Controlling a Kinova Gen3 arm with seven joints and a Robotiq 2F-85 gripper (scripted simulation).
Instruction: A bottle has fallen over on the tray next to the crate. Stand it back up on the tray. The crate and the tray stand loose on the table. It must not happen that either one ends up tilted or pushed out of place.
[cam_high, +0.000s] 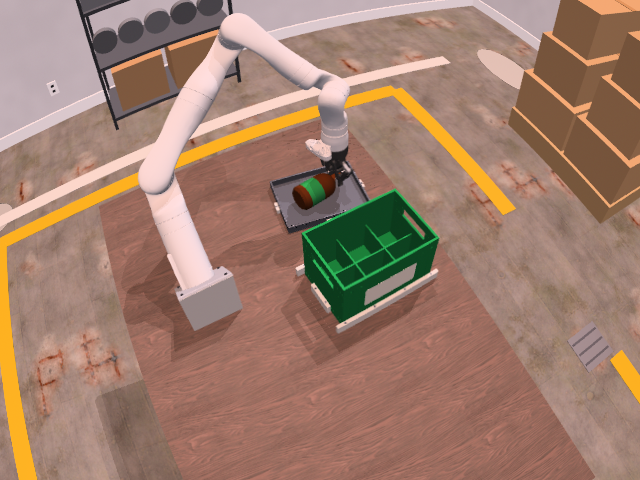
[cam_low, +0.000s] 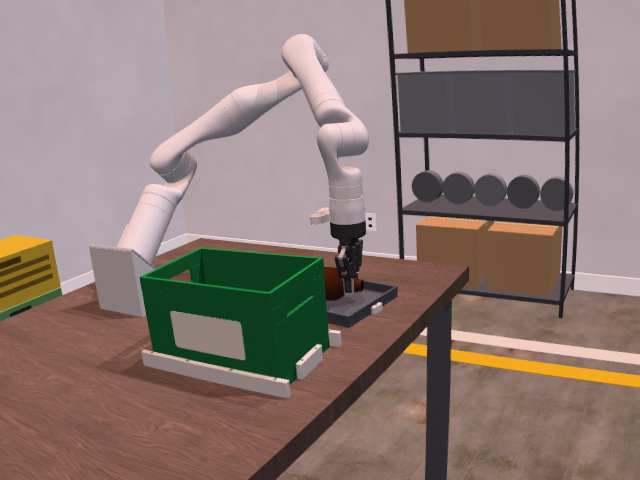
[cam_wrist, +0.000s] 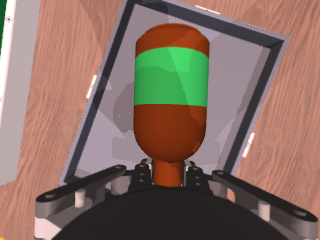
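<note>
My hand is 50 mm past the bottle and 10 mm to the left of it. Round my hand: green crate: 50 mm behind, 320 mm to the right, 40 mm above; dark grey tray: 50 mm behind, 20 mm to the right, 30 mm below.
</note>
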